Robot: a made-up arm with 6 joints.
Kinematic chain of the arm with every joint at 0, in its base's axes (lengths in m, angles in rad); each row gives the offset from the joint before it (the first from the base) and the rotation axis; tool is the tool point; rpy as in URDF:
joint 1: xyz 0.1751 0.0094 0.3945 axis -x
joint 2: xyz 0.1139 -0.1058 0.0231 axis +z
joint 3: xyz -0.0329 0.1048 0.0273 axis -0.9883 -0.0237 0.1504
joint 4: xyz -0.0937 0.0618 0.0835 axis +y
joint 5: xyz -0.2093 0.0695 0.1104 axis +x
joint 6: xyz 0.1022 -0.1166 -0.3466 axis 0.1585 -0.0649 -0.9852
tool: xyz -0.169 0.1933 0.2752 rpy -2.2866 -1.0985 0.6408
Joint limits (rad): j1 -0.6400..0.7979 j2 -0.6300..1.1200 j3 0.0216..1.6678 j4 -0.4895..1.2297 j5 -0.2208..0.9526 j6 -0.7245..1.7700
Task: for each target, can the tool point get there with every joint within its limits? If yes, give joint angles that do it. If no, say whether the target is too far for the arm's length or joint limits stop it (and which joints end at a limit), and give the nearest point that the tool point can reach.
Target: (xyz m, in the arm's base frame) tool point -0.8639 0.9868 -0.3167
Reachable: no: too far | nearest point -0.1162 0.3262 0.2143 | short by 1.130 m
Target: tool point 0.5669 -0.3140 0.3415
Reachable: no: joint limits stop it (at a limit: joint 1, joint 2, joint 3, joint 4, joint 5) | nearest point 0.3801 -0.0218 0.2257 | short by 0.366 m
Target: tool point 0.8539 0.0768 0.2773
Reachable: no: joint limits stop it (at a limit: joint 1, joint 2, joint 4, joint 5) | nearest point 0.5083 0.2020 0.2356 | short by 0.370 m
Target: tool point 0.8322 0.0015 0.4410
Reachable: no: joint limits stop it (at a limit: joint 1, joint 2, joint 4, joint 5) | nearest point 0.5002 0.1197 0.5929 | short by 0.384 m
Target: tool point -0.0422 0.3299 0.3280
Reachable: yes | joints 0.2806 -0.4380 0.3863 -0.2478 0.6473 -0.5355
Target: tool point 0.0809 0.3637 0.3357
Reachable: yes | joints 0.3618 -0.1977 0.6741 -0.1321 0.7194 0.7906
